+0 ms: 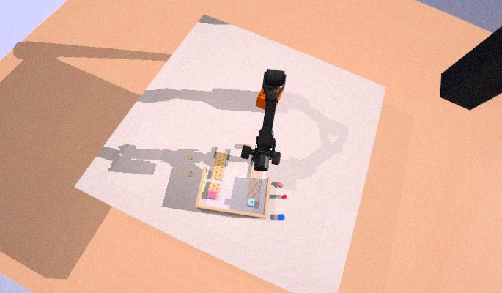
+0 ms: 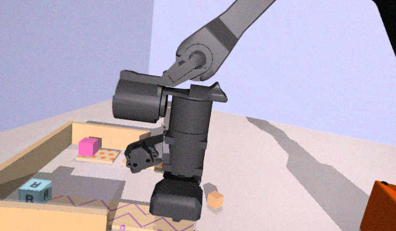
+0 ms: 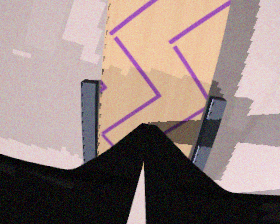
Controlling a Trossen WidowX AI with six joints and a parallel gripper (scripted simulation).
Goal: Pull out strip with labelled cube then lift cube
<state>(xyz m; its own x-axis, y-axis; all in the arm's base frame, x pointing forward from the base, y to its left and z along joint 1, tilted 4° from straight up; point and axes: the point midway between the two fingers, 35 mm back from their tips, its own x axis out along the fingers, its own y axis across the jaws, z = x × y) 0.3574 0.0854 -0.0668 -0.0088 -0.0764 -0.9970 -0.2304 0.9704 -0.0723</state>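
Right now my gripper tip is 100 mm short of the zigzag strip and 20 mm to the right of it. Also, from my gripper tip: light-blue cube marked r (210 mm ahead, 50 mm to the left, 10 mm above); then small tan block (50 mm behind, 80 mm to the right); then pink piece (70 mm ahead, 150 mm to the left).
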